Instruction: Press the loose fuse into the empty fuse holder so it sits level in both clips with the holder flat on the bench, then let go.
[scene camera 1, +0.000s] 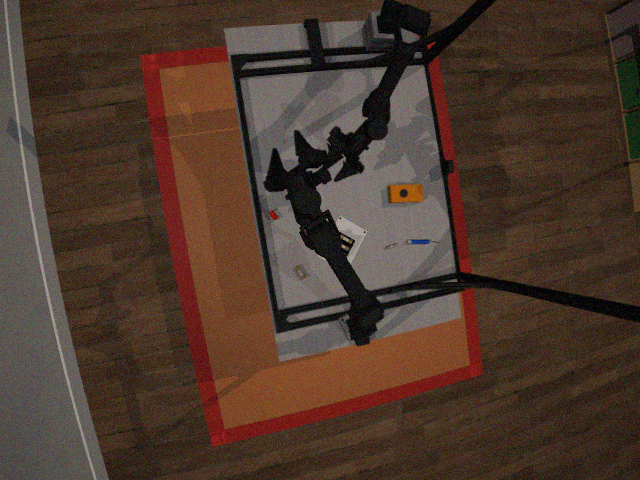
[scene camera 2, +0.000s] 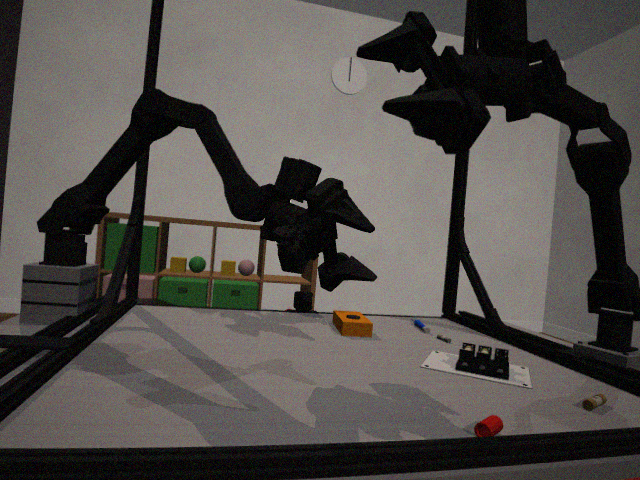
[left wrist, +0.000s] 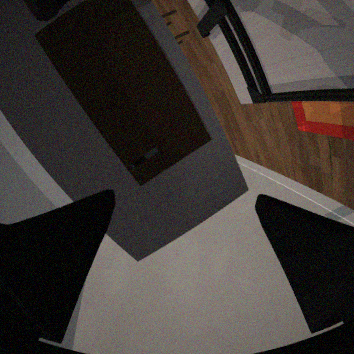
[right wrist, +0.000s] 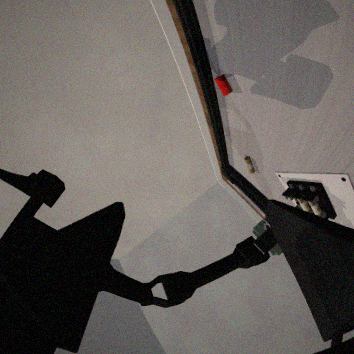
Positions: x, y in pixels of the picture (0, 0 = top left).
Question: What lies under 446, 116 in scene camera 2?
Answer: My left gripper.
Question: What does my right gripper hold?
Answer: Nothing.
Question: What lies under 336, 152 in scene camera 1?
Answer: My right gripper.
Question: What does my left gripper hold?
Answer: Nothing.
